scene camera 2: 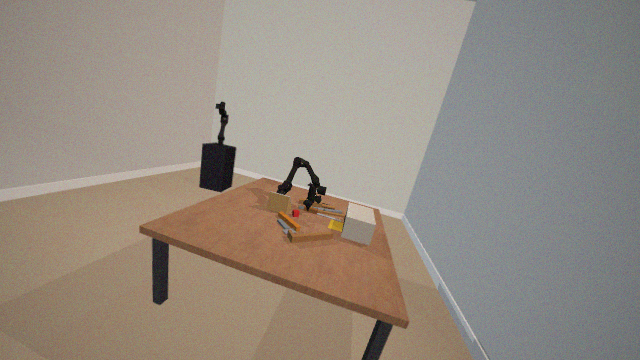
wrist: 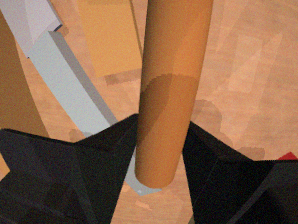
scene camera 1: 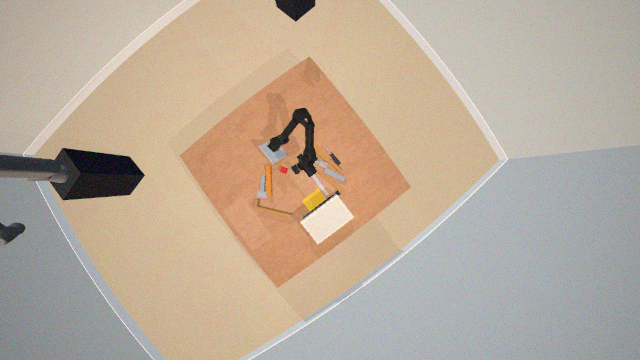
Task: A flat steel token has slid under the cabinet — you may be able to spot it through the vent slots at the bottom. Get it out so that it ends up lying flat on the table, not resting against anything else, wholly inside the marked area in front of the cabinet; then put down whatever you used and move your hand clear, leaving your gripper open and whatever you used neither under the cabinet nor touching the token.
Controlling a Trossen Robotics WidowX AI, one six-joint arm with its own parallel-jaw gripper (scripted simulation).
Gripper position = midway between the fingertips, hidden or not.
In view: my gripper [wrist: 160,121] and a cabinet [scene camera 2: 359,224].
